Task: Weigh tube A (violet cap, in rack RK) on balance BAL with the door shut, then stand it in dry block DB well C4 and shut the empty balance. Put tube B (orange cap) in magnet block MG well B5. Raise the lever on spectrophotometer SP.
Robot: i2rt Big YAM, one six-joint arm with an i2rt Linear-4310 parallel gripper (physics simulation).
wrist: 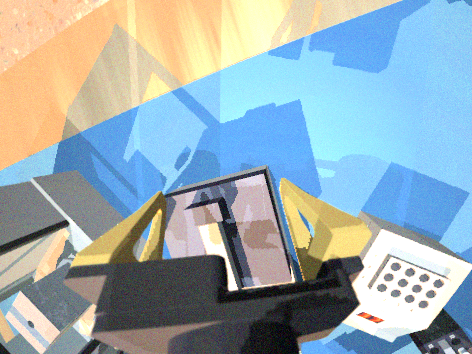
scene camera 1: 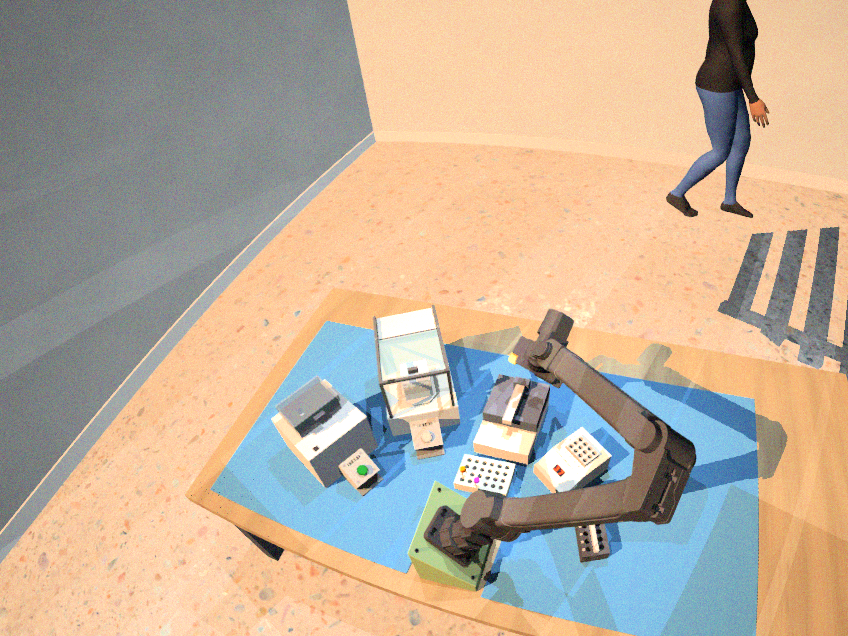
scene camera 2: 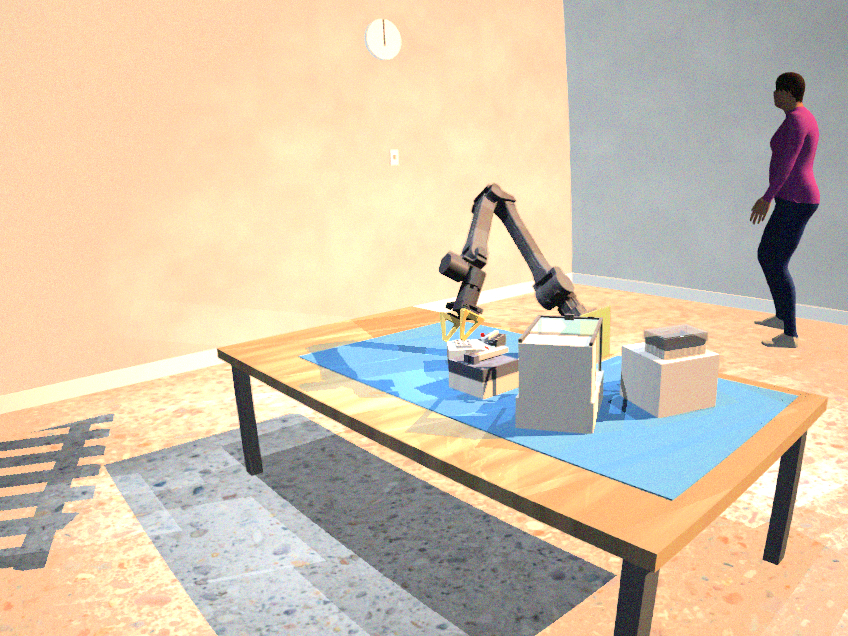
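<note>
My gripper (scene camera 1: 513,357) (scene camera 2: 456,337) (wrist: 222,190) is open and empty, above the device that looks like SP (scene camera 1: 502,440) (scene camera 2: 483,377). Its white lever (scene camera 1: 513,402) (wrist: 216,243) lies along the dark top and shows between my fingers in the wrist view. The violet cap of tube A (scene camera 1: 476,480) and orange cap of tube B (scene camera 1: 463,469) show in white rack RK (scene camera 1: 483,490). Balance BAL (scene camera 1: 437,413) (scene camera 2: 553,386) has glass panels; I cannot tell whether its door is fully shut. White block DB (scene camera 1: 556,477) (wrist: 345,320) has a red display. Dark block MG (scene camera 1: 593,553) is partly hidden by my arm.
A boxy device with a dark lid (scene camera 1: 311,405) (scene camera 2: 674,340) stands beyond the balance. A small box with a green button (scene camera 1: 362,470) is beside it; another small box with a pale knob (scene camera 1: 427,436) is by the balance. My arm's green base (scene camera 1: 443,573) stands beside the rack.
</note>
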